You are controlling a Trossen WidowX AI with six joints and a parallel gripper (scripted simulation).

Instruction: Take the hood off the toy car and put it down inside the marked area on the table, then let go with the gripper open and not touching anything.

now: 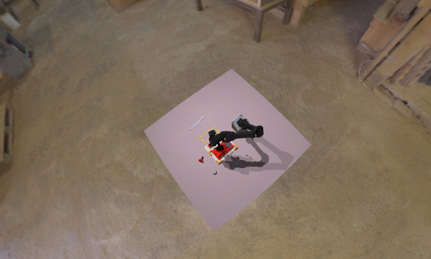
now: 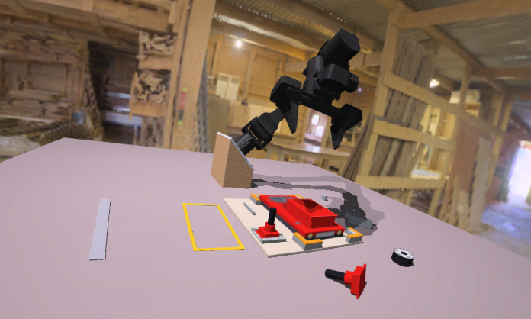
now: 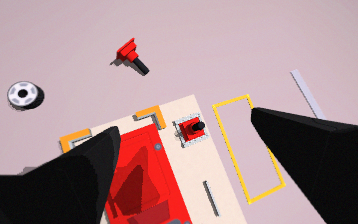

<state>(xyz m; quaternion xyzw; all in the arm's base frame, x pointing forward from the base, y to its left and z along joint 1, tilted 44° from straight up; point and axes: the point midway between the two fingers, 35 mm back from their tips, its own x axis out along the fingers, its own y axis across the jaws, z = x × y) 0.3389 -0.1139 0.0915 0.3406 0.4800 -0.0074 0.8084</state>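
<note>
The hood is 3 cm behind my gripper tip, 6 cm to the left of it and 15 cm below it. Round my gripper tip: black wheel 15 cm ahead, 16 cm to the left, 18 cm below; fixture board 6 cm behind, 5 cm to the left, 18 cm below; grey strip 10 cm behind, 34 cm to the right, 19 cm below.
</note>
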